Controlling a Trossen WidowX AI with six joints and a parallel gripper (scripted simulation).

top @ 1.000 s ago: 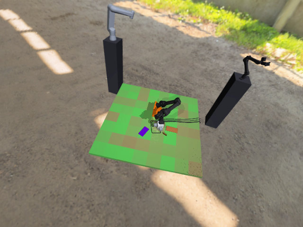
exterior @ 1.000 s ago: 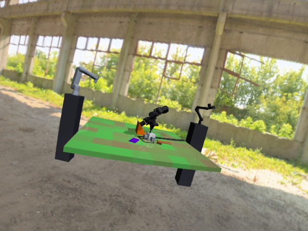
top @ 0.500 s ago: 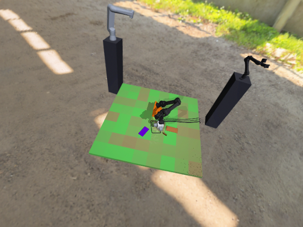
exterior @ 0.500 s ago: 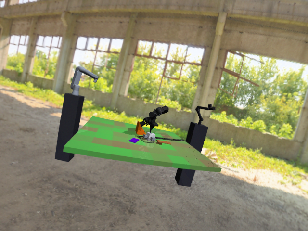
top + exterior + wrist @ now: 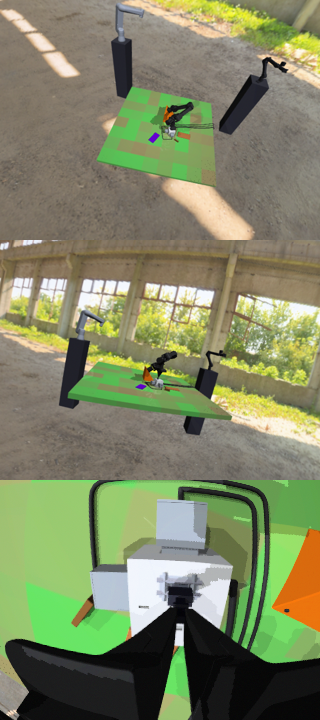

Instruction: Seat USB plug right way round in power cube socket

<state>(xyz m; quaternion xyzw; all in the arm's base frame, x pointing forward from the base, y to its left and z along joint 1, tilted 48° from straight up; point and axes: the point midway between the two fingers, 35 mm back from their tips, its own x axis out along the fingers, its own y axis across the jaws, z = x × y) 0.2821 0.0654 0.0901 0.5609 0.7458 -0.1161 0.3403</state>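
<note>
My gripper tip is now 2 cm above the black USB plug. Round my gripper tip: orange-brown flat block 2 cm behind, 18 cm to the left, 10 cm below; then brown stick 9 cm ahead, 11 cm to the left, 10 cm below; then metal USB socket 4 cm below.
</note>
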